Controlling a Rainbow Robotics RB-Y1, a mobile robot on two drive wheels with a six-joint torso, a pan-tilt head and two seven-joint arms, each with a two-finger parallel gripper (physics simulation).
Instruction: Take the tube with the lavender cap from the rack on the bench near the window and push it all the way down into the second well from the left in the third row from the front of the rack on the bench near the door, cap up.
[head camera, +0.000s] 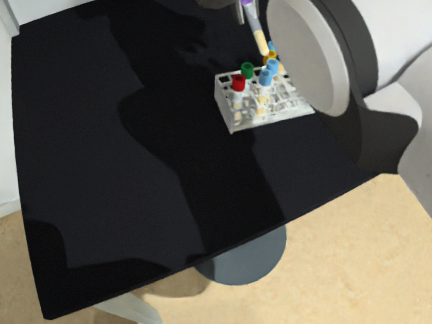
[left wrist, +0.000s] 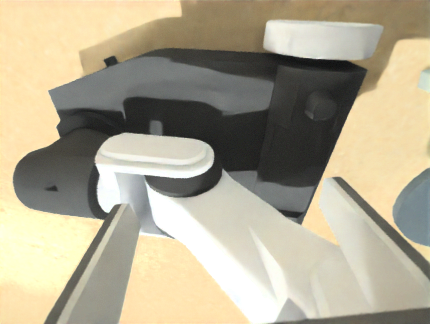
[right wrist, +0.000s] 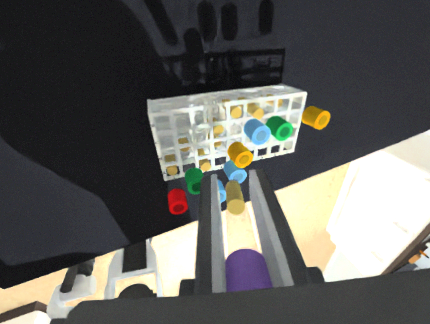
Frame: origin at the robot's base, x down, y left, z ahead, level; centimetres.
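Where they show: left gripper, fingertip midpoint: (left wrist: 226, 202); right gripper, fingertip midpoint: (head camera: 246, 17) (right wrist: 233, 183).
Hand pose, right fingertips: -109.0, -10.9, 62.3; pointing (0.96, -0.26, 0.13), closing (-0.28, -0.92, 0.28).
Things, the pixels of their centre, and the offset from my right fingertips, as dx, dy, dz. "pt": a spot on its surface instead. Level surfaces: height alone.
- tube with the lavender cap, body centre: (right wrist: 238, 218) (head camera: 254, 24) -0.6, -0.7, -2.6
- white rack, surface spot: (right wrist: 170, 103) pt +14.6, +2.0, +0.5
- dark bench, surface height: dx +17.6
My right gripper (head camera: 249, 19) (right wrist: 233, 183) is shut on the tube with the lavender cap (head camera: 257, 35) (right wrist: 247, 270). The tube hangs tilted, cap up, its rounded yellowish end pointing down above the far side of the white rack (head camera: 223, 107) (right wrist: 170, 103). It is apart from the rack. The rack holds tubes with a red cap (head camera: 238, 82) (right wrist: 177, 201), a green cap (head camera: 247, 70) (right wrist: 194, 180), and several blue and orange caps. The arm hides the rack's right part in the head view. My left gripper (left wrist: 226, 202) is open and empty, above the floor.
The rack stands on the dark bench (head camera: 90, 200). A grey-blue round stool seat (head camera: 245, 265) shows below the bench's front edge. In the left wrist view, the black base (left wrist: 240, 125) and white arm parts lie beyond the open fingers. A white cabinet (right wrist: 370, 210) stands at the right.
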